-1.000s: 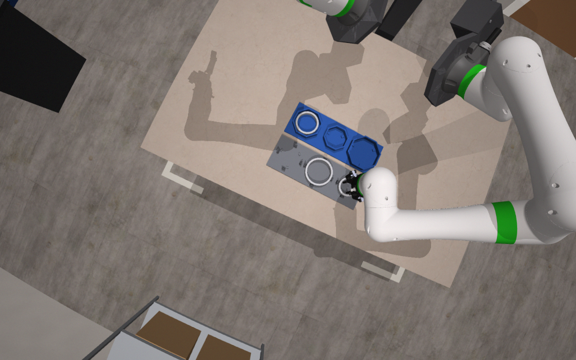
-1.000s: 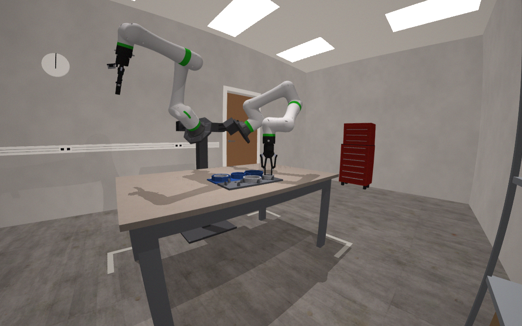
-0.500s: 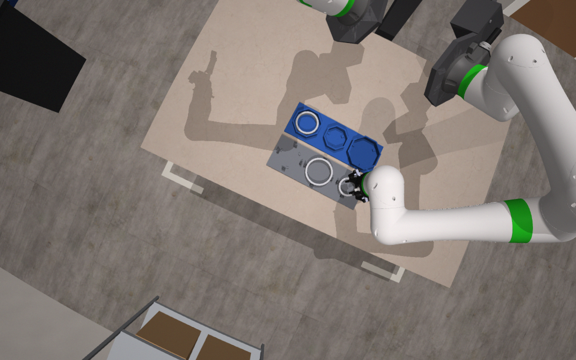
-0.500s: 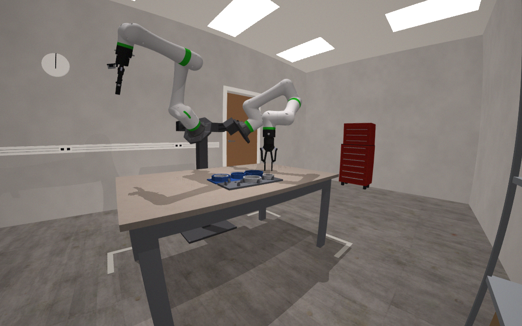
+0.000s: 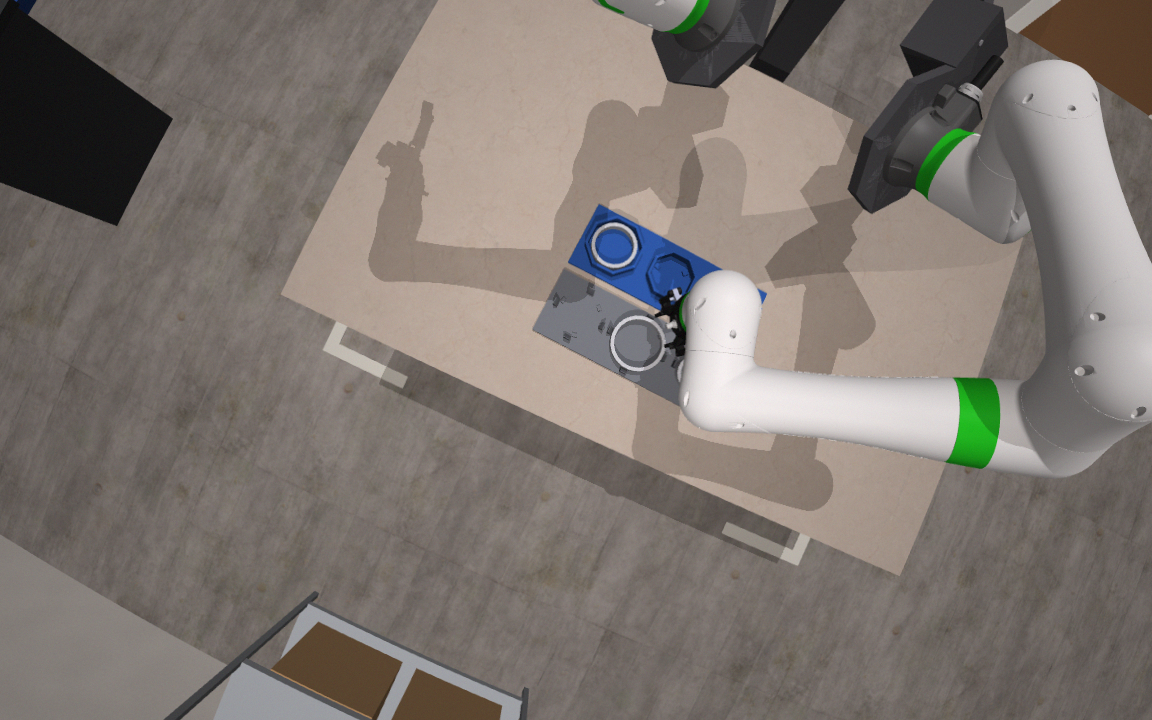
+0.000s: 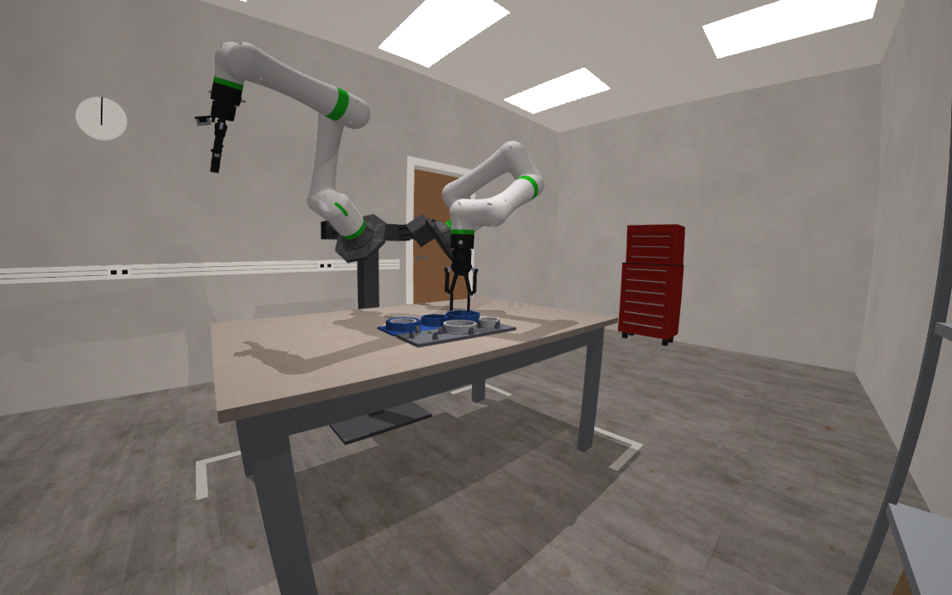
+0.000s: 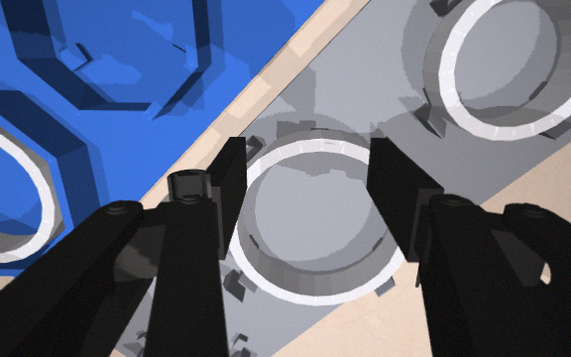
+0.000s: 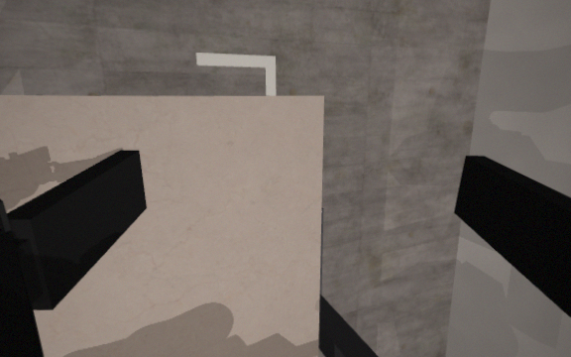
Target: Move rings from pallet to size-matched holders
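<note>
The grey holder plate lies 5 cm ahead of my left hand, 3 cm to the right of it and 10 cm below it. From my left hand the other things lie so: blue pallet (13 cm behind, 4 cm to the right, 10 cm below); then small ring (4 cm ahead, 12 cm to the left, 8 cm below).
</note>
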